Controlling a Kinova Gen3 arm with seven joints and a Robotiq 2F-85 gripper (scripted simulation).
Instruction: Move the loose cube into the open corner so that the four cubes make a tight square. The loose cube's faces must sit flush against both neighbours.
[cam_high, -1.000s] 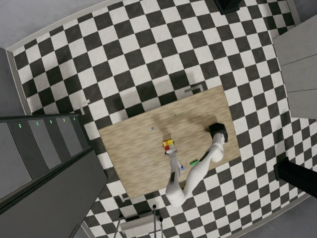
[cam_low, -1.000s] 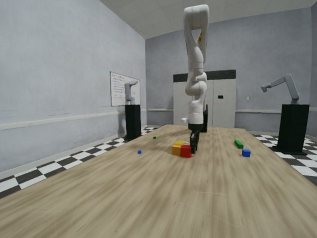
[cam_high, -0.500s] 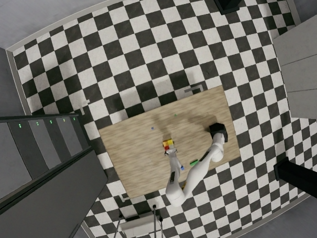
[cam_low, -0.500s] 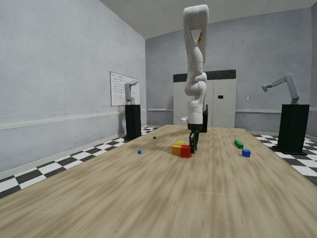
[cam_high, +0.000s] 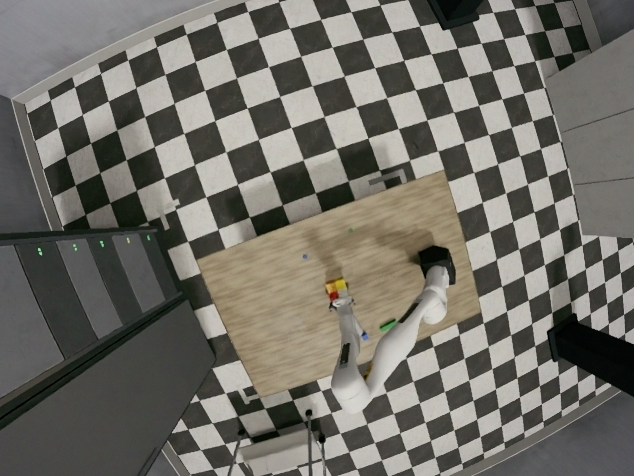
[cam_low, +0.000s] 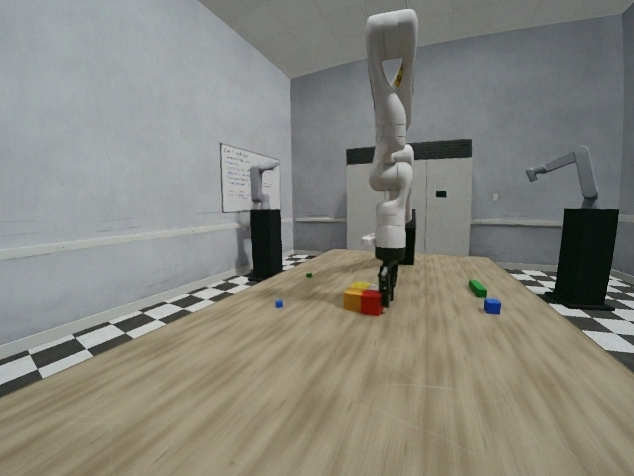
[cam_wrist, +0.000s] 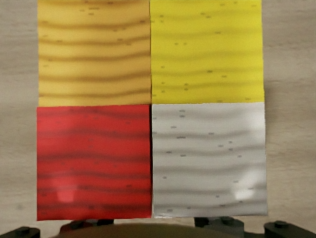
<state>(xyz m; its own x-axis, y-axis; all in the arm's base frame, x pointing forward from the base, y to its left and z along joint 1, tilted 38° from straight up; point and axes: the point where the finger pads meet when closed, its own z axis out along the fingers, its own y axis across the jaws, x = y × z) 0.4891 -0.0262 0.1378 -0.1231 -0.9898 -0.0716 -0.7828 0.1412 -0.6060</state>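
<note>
Now: hand 20 mm short of the red cube, 40 mm to the left of it and 10 mm above it. From my hand the other things lie so: green block: 190 mm behind, 280 mm to the left, 20 mm below.
</note>
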